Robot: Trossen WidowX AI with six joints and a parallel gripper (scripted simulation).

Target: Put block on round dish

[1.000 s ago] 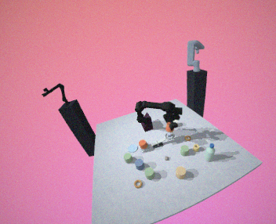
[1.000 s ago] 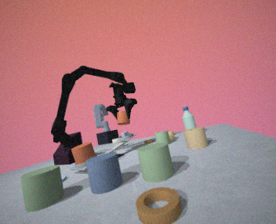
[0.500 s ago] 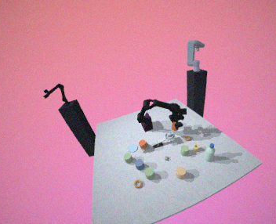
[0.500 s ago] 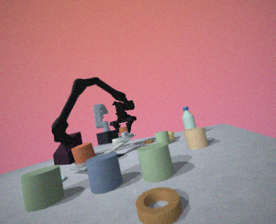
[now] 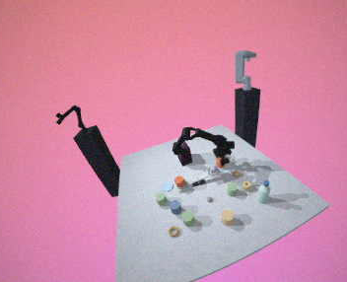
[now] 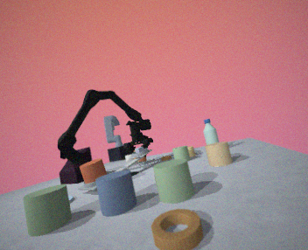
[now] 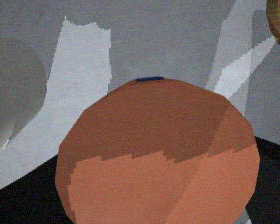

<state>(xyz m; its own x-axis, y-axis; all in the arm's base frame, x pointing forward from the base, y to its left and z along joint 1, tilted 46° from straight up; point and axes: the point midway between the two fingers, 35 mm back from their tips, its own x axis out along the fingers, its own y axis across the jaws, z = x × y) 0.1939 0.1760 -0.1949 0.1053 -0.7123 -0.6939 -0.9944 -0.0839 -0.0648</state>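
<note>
My gripper tip is 9 cm short of the pale grey-blue block, 10 cm to the left of it and 5 cm below it. From my gripper tip the other things lie so: orange cup 9 cm ahead, 38 cm to the right, 2 cm above; then small balance 9 cm ahead, 23 cm to the right; then grey lump 27 cm ahead, 20 cm to the right, 3 cm below.
</note>
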